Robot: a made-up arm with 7 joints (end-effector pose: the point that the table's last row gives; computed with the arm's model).
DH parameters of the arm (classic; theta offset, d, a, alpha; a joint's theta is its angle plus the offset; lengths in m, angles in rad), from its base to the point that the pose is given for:
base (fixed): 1.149 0 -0.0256 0
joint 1: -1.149 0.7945 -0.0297 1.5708
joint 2: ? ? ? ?
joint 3: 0 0.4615 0.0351 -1.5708
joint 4: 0 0.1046 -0.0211 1.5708
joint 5: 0 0.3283 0.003 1.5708
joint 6: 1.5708 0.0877 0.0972 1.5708
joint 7: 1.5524 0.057 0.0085 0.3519
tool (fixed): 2.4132 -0.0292 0 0
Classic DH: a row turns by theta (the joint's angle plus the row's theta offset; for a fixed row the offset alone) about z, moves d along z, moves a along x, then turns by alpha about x.
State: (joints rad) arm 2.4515 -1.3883 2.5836 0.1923 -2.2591 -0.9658 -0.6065
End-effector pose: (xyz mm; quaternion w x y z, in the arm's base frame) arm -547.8 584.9 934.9 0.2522 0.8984 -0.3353 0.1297
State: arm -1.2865 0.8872 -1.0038 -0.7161 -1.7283 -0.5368 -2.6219
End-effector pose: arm 68.1 673.0 1132.2 0.1966 0.8710 0.1151 -0.4353
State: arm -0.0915 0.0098 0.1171 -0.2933 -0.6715 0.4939 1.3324
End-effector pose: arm -197.6 4.6 1631.8 0.6722 0.4010 -0.1698 0.5987
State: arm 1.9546 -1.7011 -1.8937 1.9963 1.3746 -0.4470 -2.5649
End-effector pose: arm 322.6 306.2 715.6 0.1120 0.7078 -0.6793 -0.1582
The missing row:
joint 2: 0 0.0192 0.0164 -1.5708
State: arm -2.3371 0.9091 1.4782 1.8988 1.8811 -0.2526 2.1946
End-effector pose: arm 522.5 -63.6 878.6 0.4113 -0.8493 0.3305 0.0180
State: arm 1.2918 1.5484 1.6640 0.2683 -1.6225 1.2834 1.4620
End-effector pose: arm -262.1 -875.0 645.7 0.1827 0.2589 0.5611 -0.7647
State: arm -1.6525 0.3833 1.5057 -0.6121 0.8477 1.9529 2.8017
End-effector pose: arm -182.6 257.0 1456.5 0.5973 0.1154 -0.2821 -0.7419
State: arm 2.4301 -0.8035 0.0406 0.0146 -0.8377 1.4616 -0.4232
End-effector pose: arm -439.5 244.6 1443.0 0.4365 -0.3900 -0.0545 0.8090
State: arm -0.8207 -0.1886 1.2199 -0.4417 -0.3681 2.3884 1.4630
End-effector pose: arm -152.1 -141.6 1469.2 0.3067 -0.3757 -0.4771 0.7329
